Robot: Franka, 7 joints.
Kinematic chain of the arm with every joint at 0, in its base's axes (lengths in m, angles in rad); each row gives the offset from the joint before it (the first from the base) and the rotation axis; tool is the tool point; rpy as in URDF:
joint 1: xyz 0 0 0.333 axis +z
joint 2: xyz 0 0 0 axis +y
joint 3: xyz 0 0 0.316 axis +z
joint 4: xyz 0.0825 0 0 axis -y
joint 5: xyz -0.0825 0 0.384 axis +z
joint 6: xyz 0 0 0 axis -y
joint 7: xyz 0.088 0 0 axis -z
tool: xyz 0 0 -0.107 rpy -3.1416 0 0
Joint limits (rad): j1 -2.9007..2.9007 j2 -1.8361..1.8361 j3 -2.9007..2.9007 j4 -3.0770..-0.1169 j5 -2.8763..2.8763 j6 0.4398..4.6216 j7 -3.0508..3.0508
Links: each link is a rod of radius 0.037 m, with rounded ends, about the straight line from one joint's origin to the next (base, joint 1, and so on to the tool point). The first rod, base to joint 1, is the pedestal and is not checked.
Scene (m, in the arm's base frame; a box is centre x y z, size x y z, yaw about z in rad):
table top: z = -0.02
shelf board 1: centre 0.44 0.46 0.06 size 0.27 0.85 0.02 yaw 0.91
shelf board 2: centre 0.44 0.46 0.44 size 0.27 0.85 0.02 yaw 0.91
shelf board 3: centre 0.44 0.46 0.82 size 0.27 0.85 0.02 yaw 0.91
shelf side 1: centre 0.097 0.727 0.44 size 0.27 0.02 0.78 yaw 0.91
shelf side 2: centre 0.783 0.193 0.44 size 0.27 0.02 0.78 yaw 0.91
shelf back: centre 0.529 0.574 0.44 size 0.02 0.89 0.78 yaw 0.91
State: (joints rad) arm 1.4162 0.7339 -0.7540 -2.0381 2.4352 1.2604 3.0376
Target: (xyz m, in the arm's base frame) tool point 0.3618 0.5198 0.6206
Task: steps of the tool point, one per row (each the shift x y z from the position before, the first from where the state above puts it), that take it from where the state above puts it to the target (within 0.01 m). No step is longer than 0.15 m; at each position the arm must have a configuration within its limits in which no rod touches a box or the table.
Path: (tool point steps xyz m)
1: -0.0313 -0.0660 0.0001
2: -0.0480 -0.0612 -0.0011
3: -0.0621 -0.0546 0.0009
4: -0.0082 0.0509 0.1215
5: -0.0207 0.0051 0.1349
6: -0.0300 -0.0440 0.1305
7: 0.0689 0.0736 0.0087
8: 0.0579 0.0706 0.0001
9: 0.0404 0.0709 -0.0088

